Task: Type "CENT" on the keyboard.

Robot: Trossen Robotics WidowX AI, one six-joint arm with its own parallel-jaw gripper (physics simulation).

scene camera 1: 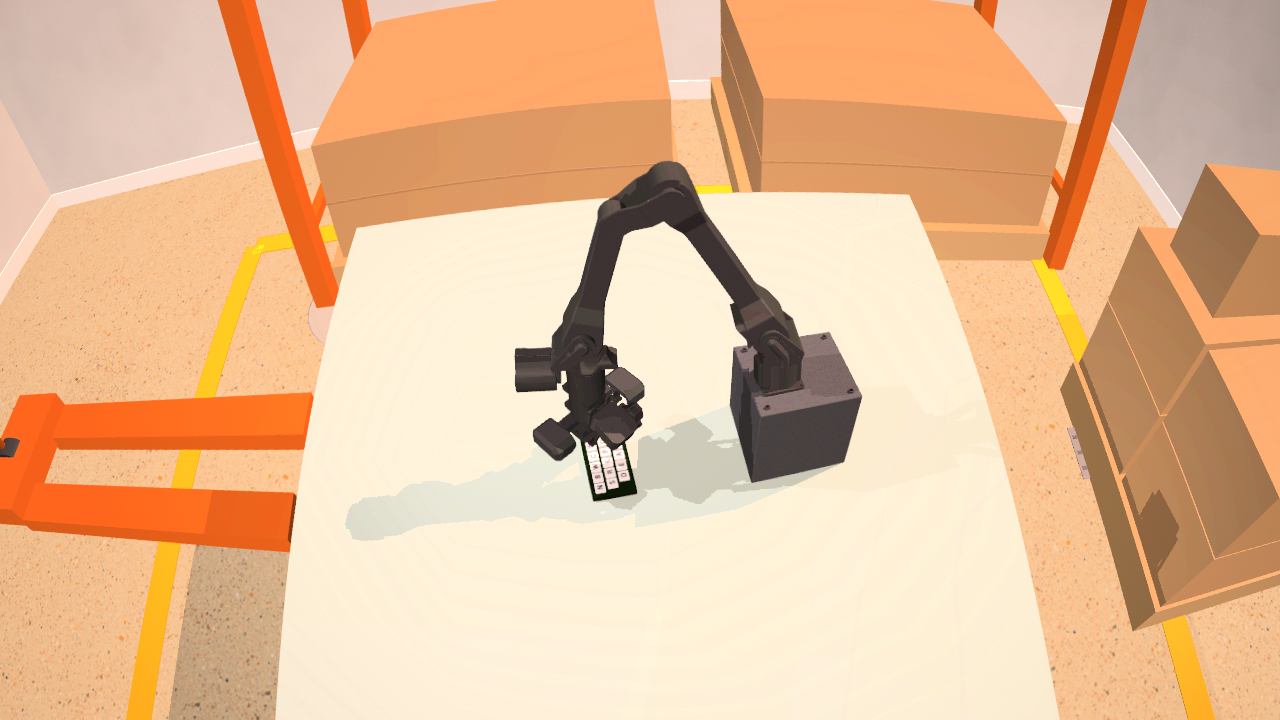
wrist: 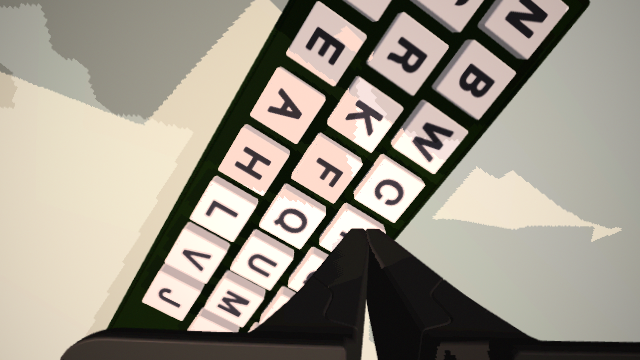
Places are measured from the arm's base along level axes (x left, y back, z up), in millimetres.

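Pixels of known places: gripper, fingertip midpoint: (scene camera 1: 592,444) (wrist: 364,242); arm's base at its link origin: (scene camera 1: 778,379).
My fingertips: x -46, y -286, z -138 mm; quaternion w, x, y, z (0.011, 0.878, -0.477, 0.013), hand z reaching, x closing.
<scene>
For each thing: its middle in the pictures, then the offset to it from my fingertips. Level surfaces: height alone.
- C key at the middle of its body: (wrist: 388,188) (scene camera 1: 593,457) dx +14, dy -2, dz -16 mm
- E key at the middle of its body: (wrist: 326,45) (scene camera 1: 621,465) dx +39, dy +39, dz -16 mm
- N key at the middle of its body: (wrist: 522,17) (scene camera 1: 600,488) dx +75, dy -2, dz -16 mm
- pale table at its surface level: dz -30 mm
The keyboard (scene camera 1: 626,493) (wrist: 132,311) is a dark green board with white letter keys, lying on the table. In the wrist view it runs diagonally. The C key (wrist: 389,192) is at its right edge, the E key (wrist: 326,47) near the top, and the N key (wrist: 527,22) at the top right, partly cut off. No readable T shows; several keys are hidden or cut off. My gripper (scene camera 1: 592,440) (wrist: 364,242) is shut and empty, pointing down over the keyboard. Its tips overlap the partly hidden key beside C; whether they touch it cannot be told.
The keyboard lies on the pale table (scene camera 1: 662,617). The arm's dark base box (scene camera 1: 801,434) stands to its right. Large cardboard boxes (scene camera 1: 501,134) (scene camera 1: 904,134) are behind the table, more boxes (scene camera 1: 1190,429) at the right, and orange forks (scene camera 1: 179,420) at the left.
</scene>
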